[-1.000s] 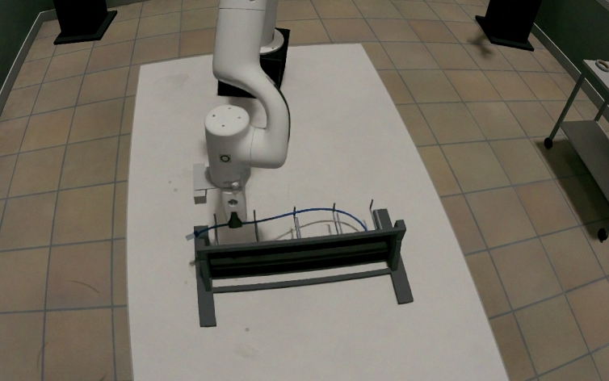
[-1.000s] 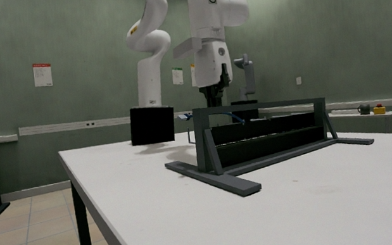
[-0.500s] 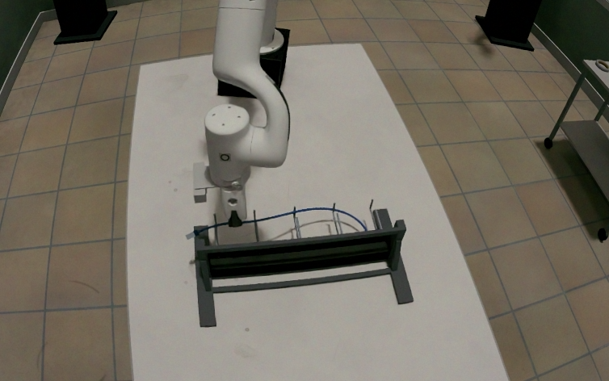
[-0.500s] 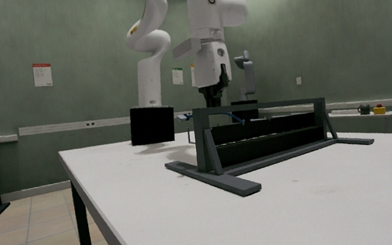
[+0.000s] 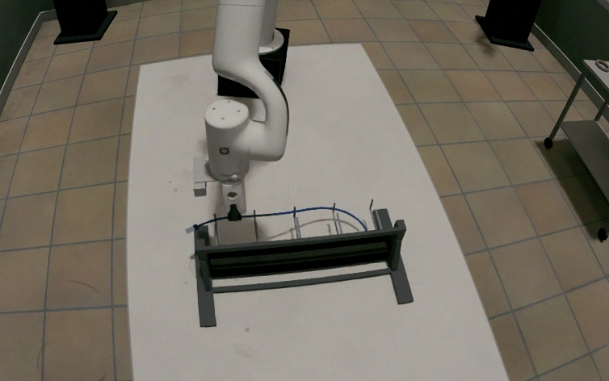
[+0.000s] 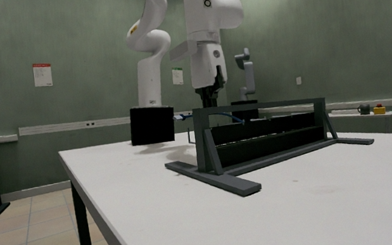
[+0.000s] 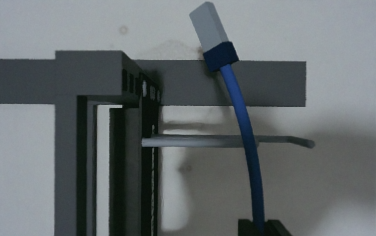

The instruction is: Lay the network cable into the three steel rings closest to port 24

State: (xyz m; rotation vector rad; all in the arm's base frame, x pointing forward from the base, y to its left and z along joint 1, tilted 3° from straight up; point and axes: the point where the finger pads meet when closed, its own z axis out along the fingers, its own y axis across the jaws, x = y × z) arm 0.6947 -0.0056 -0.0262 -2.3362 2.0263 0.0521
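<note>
Right now my hand is 10 cm to the left of the grey plug, 4 cm short of it and 2 cm above it. Also, from my hand: dark grey patch-panel rack 16 cm to the left, 8 cm below, 6 cm ahead.
</note>
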